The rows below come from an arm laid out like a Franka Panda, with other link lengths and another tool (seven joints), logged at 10 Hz.
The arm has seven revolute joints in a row. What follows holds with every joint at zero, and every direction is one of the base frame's. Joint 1 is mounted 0.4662 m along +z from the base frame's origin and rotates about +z. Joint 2 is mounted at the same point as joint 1 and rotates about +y. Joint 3 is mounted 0.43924 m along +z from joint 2 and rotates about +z. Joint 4 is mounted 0.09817 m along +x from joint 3 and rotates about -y. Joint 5 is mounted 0.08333 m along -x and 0.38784 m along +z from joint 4 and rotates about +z. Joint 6 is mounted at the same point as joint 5 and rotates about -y. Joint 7 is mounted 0.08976 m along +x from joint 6 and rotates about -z. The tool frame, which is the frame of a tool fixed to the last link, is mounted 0.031 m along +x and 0.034 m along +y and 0.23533 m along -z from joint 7; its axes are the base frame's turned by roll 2.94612, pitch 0 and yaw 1.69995 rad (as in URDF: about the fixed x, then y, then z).
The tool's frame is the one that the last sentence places.
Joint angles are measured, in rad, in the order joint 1, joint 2, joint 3, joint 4, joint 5, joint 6, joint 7. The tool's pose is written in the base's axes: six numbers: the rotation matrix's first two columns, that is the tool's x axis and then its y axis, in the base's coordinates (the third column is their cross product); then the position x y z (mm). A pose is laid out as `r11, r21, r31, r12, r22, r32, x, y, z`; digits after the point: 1 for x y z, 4 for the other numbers.
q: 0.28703, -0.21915, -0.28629, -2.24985, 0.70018, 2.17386, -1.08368
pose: -0.7741, 0.5920, 0.2244, 0.5411, 0.4345, 0.7201, 520.9, 123.2, 656.6
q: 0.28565, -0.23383, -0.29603, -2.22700, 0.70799, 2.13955, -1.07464
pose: -0.7747, 0.5871, 0.2346, 0.5373, 0.4157, 0.7338, 519.3, 120.5, 675.4
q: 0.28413, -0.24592, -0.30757, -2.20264, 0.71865, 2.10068, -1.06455
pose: -0.7744, 0.5811, 0.2503, 0.5369, 0.3942, 0.7459, 517.4, 117.5, 693.8
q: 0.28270, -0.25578, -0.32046, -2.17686, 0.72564, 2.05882, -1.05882
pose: -0.7778, 0.5709, 0.2629, 0.5337, 0.3791, 0.7560, 514.9, 113.7, 711.1
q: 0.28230, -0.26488, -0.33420, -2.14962, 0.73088, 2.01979, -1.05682
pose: -0.7840, 0.5596, 0.2689, 0.5256, 0.3678, 0.7671, 512.4, 109.2, 728.6
